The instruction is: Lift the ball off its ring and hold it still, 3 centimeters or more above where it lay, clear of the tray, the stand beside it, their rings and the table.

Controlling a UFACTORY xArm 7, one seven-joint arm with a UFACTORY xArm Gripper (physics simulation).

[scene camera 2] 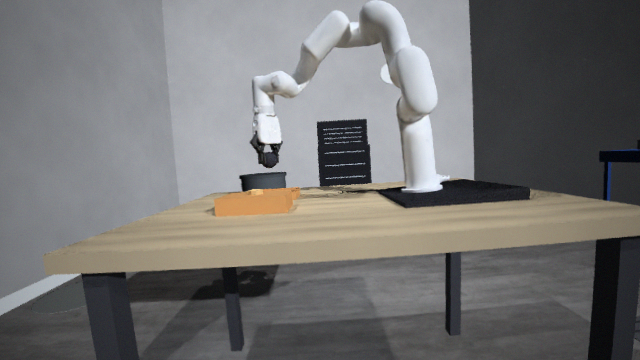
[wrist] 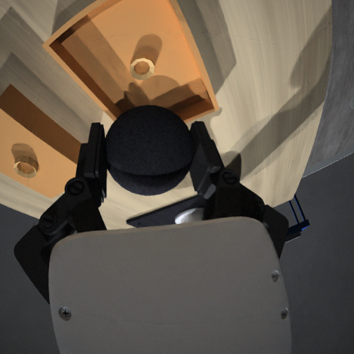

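Pixels of known places: gripper, fingertip midpoint: (scene camera 2: pixel 269 163); arm's base, link origin: (scene camera 2: pixel 421 189).
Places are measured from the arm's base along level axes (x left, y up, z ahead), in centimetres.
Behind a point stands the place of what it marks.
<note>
A dark, round ball (scene camera 2: pixel 270 160) @(x -18.1, y 12.2, z 46.5 cm) (wrist: pixel 150 135) is between the fingers of my gripper (scene camera 2: pixel 269 155) @(x -21.0, y 11.1, z 47.0 cm) (wrist: pixel 147 135), which is shut on it. Ball and gripper hang in the air, well above the tray (scene camera 2: pixel 296 192) @(x -14.8, y 0.6, z 38.5 cm) (wrist: pixel 175 55), an orange, low-walled box. Its pale ring (wrist: pixel 142 76) lies on the tray floor with no ball on it. The orange stand (scene camera 2: pixel 254 206) @(x 6.6, y 0.6, z 51.7 cm) (wrist: pixel 50 167) is beside the tray, with another pale ring (scene camera 2: pixel 256 192) @(x 2.0, y 3.7, z 51.1 cm) on its top. In the scene view the stand hides most of the tray.
The wooden table (scene camera 2: pixel 350 225) @(x 27.4, y -1.6, z 32.1 cm) (wrist: pixel 270 90) carries the tray and stand. The arm's base stands on a black plate (scene camera 2: pixel 480 192) @(x 18.9, y 0.9, z -5.7 cm) to the right. A dark round bin (scene camera 2: pixel 263 181) and a black slatted unit (scene camera 2: pixel 344 155) show behind the table. A blue-edged bench (scene camera 2: pixel 620 156) is at far right.
</note>
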